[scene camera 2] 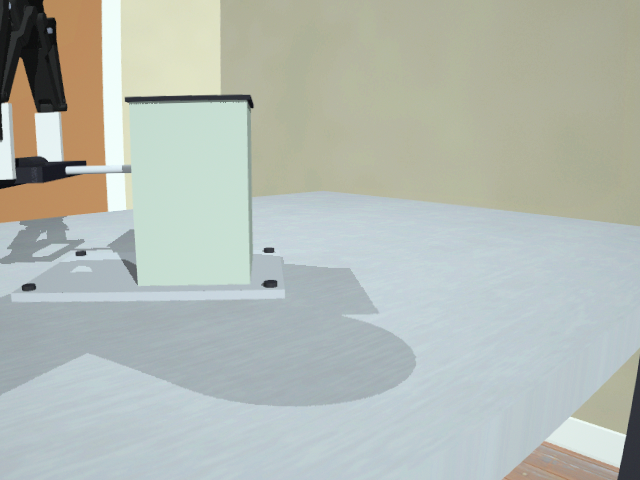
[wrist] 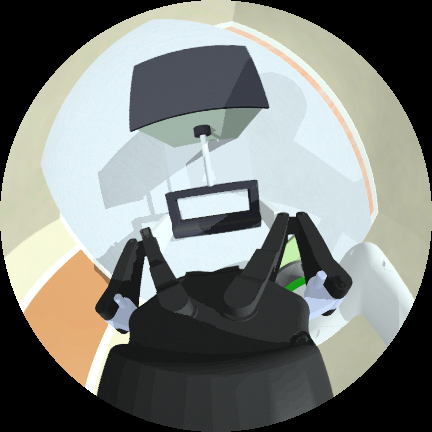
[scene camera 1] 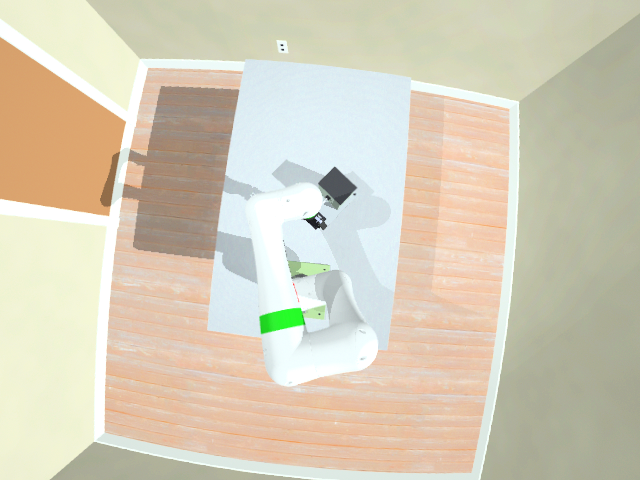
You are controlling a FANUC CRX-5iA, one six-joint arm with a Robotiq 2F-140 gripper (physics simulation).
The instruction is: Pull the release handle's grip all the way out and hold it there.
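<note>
The release handle's housing (scene camera 1: 337,184) (scene camera 2: 191,196) is a pale green upright box with a dark top cap. A thin white rod (scene camera 2: 98,169) (wrist: 207,160) sticks out of a dark collar on its side, with a clear length showing between collar and grip. At the rod's end is the grip (scene camera 2: 43,172) (wrist: 217,226), a dark rectangular frame, roughly level and well apart from the housing. My gripper (scene camera 1: 316,221) (scene camera 2: 28,155) (wrist: 214,212) points down and is shut on the grip, with its pale finger pads at the two ends of the frame. My arm partly hides this in scene camera 1.
The housing stands on a pale base plate (scene camera 2: 149,296) with dark bolts, on the light grey table (scene camera 1: 320,113) (scene camera 2: 465,289). My white arm (scene camera 1: 268,268) reaches over the table from its base near the front edge. Light green plates (scene camera 1: 315,269) lie by the base.
</note>
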